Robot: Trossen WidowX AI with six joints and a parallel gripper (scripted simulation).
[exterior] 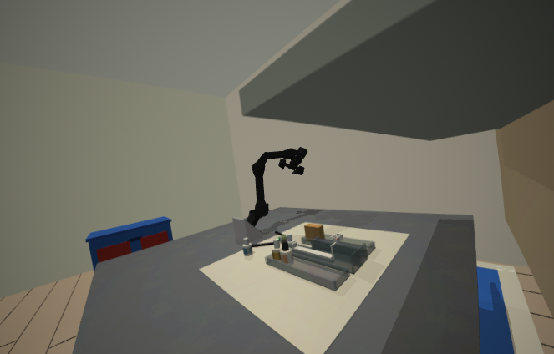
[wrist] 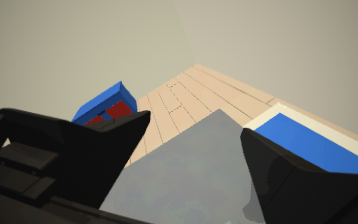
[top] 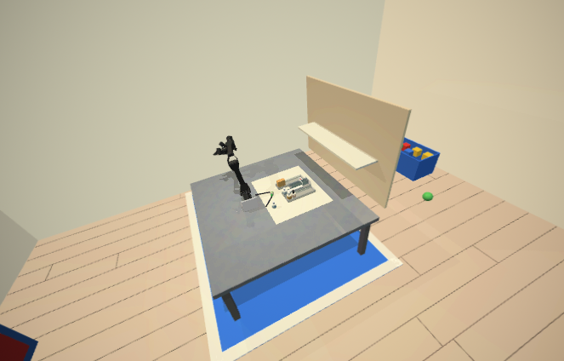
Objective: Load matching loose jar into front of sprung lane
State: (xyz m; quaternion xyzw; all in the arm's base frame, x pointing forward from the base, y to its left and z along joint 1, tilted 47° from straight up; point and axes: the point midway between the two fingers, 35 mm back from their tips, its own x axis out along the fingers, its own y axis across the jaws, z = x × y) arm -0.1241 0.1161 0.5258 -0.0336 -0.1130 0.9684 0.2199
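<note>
My gripper tip is now 50 cm short of the brown box, 35 cm to the left of it and 29 cm above it. From my gripper tip the other things lie so: grey lane rack: 63 cm ahead, 45 cm to the right, 31 cm below.
</note>
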